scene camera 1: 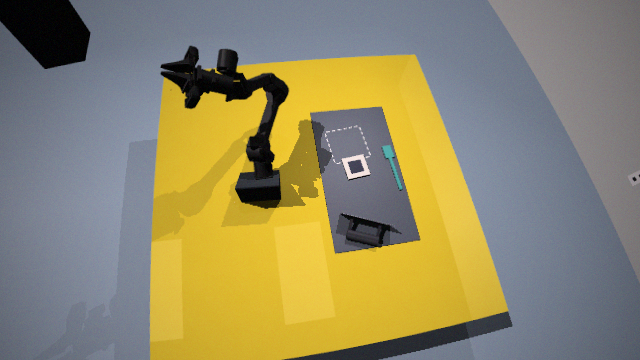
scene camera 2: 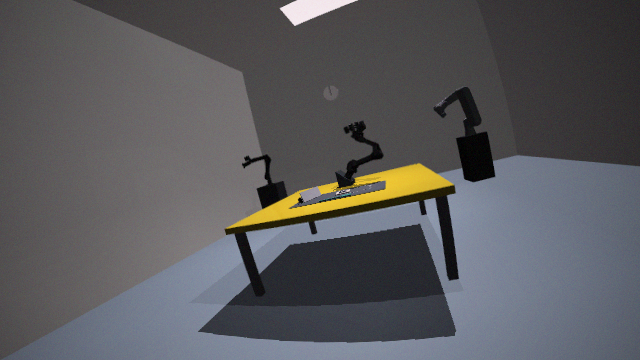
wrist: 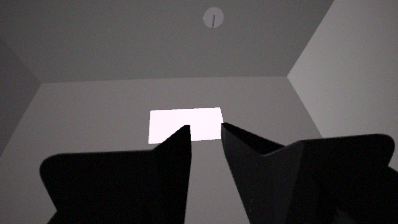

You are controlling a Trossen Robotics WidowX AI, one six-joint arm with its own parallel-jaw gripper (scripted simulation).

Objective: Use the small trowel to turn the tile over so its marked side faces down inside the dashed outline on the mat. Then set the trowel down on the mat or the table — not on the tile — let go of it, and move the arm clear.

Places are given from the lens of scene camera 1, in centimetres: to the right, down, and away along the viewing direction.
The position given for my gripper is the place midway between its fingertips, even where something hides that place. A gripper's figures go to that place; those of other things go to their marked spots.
my gripper (scene camera 1: 160, 69): -43, -30, 79
dark mat (scene camera 1: 376, 197): 23, 7, 124
